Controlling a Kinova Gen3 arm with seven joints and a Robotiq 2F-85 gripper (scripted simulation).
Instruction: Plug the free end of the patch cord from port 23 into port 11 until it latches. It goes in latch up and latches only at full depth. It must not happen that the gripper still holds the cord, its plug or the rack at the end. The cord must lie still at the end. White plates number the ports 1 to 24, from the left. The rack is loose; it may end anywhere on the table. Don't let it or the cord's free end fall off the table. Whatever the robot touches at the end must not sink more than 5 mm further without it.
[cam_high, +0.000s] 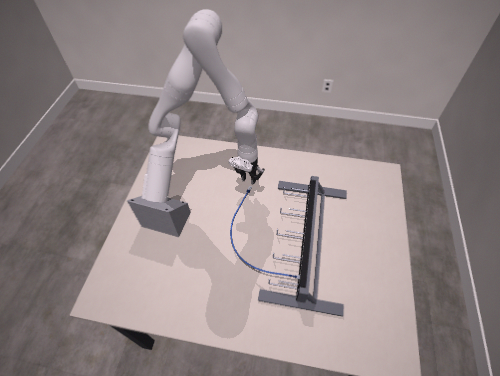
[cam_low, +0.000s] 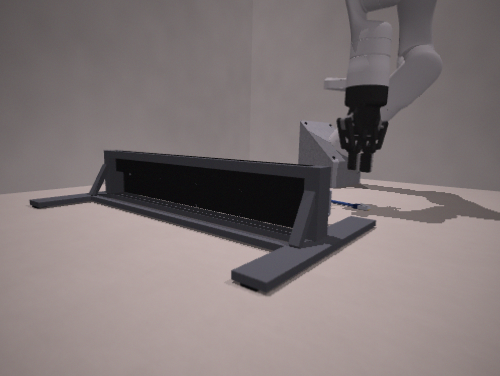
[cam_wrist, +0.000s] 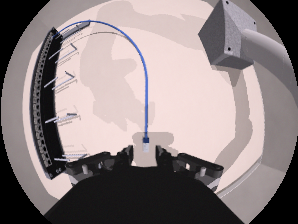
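Right now the plug is 80 mm below my hand and 10 mm to the left of it.
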